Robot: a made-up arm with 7 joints. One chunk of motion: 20 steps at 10 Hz.
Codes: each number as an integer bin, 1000 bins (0 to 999) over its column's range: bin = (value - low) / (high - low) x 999, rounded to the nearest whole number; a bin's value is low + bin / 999 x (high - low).
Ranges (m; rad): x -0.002..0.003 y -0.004..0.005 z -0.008..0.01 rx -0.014..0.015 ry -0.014..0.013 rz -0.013..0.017
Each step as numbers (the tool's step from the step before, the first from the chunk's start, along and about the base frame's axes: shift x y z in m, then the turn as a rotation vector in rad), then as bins.
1 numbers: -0.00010 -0.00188 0.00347 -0.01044 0.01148 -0.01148
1 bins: 380 235 637 123 943 51
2 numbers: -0.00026 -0.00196 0.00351 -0.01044 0.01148 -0.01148
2 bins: 348 226 639 123 943 51
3 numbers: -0.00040 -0.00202 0.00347 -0.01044 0.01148 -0.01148
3 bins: 320 220 637 123 943 51
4 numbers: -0.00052 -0.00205 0.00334 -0.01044 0.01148 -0.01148
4 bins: 296 216 629 123 943 51
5 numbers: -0.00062 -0.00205 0.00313 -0.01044 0.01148 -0.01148
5 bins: 276 216 618 123 943 51
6 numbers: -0.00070 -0.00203 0.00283 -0.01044 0.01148 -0.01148
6 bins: 260 219 601 123 943 51
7 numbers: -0.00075 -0.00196 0.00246 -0.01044 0.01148 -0.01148
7 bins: 250 226 581 123 943 51
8 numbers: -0.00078 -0.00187 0.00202 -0.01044 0.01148 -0.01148
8 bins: 244 236 556 123 943 51
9 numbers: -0.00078 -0.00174 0.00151 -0.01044 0.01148 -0.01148
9 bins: 244 251 528 123 943 51
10 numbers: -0.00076 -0.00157 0.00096 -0.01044 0.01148 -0.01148
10 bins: 248 270 497 123 943 51
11 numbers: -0.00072 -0.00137 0.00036 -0.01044 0.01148 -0.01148
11 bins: 256 292 464 123 943 51
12 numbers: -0.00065 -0.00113 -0.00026 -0.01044 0.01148 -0.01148
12 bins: 270 319 430 123 943 51
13 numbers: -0.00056 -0.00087 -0.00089 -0.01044 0.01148 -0.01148
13 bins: 288 347 395 123 943 51
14 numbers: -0.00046 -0.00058 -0.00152 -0.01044 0.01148 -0.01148
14 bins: 308 380 360 123 943 51
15 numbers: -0.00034 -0.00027 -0.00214 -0.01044 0.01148 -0.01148
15 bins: 332 414 325 123 943 51
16 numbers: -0.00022 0.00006 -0.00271 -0.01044 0.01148 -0.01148
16 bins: 356 451 294 123 943 51
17 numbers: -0.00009 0.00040 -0.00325 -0.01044 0.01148 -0.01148
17 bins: 382 488 264 123 943 51
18 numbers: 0.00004 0.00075 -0.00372 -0.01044 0.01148 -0.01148
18 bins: 408 527 238 123 943 51
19 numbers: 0.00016 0.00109 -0.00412 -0.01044 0.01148 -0.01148
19 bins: 432 565 215 123 943 51
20 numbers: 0.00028 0.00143 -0.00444 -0.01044 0.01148 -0.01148
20 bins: 456 603 198 123 943 51
